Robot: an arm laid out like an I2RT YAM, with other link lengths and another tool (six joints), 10 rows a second.
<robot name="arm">
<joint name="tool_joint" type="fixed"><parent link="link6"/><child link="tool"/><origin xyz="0 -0.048 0.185" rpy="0 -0.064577 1.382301"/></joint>
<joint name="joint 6" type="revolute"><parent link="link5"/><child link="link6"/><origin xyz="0 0.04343 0.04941" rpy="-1.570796 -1.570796 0"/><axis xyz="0 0 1"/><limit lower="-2.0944" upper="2.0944"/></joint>
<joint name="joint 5" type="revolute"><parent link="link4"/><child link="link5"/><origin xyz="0.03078 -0.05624 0.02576" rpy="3.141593 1.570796 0"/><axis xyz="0 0 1"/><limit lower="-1.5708" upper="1.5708"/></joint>
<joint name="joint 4" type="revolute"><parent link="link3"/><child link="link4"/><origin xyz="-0.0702 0.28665 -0.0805" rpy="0 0 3.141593"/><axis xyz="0 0 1"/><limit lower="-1.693" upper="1.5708"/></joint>
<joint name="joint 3" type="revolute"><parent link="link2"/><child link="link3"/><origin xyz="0.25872 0 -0.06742" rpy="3.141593 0 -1.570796"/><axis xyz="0 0 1"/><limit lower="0" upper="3.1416"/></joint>
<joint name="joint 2" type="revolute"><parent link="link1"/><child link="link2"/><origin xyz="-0.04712 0.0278 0.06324" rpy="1.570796 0 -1.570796"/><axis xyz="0 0 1"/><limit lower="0" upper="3.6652"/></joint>
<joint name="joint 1" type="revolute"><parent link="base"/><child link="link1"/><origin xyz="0 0 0.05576" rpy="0 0 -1.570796"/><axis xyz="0 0 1"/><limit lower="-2.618" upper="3.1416"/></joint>
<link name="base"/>
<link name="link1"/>
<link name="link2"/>
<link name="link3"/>
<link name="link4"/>
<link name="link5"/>
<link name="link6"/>
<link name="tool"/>
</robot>
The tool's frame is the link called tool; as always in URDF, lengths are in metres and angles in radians.
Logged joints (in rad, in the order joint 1, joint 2, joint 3, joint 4, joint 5, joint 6), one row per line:
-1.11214, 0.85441, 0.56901, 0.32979, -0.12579, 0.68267
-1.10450, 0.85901, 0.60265, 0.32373, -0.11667, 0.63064
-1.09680, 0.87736, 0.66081, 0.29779, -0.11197, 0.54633
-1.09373, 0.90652, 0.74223, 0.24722, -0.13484, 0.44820
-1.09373, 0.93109, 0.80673, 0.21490, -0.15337, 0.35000
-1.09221, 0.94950, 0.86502, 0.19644, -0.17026, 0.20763
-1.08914, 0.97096, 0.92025, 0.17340, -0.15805, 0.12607
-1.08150, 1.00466, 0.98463, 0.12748, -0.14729, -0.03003
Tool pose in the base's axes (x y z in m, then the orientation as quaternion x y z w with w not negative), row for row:
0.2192, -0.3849, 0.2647, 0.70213, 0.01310, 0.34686, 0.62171
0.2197, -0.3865, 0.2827, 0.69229, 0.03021, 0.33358, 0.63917
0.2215, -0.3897, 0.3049, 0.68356, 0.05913, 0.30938, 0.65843
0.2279, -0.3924, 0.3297, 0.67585, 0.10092, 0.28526, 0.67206
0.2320, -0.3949, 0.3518, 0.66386, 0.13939, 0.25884, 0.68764
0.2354, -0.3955, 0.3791, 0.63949, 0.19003, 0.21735, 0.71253
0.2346, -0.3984, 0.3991, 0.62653, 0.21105, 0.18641, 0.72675
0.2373, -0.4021, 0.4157, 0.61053, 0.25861, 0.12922, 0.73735
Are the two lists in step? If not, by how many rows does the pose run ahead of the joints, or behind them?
They are in step.
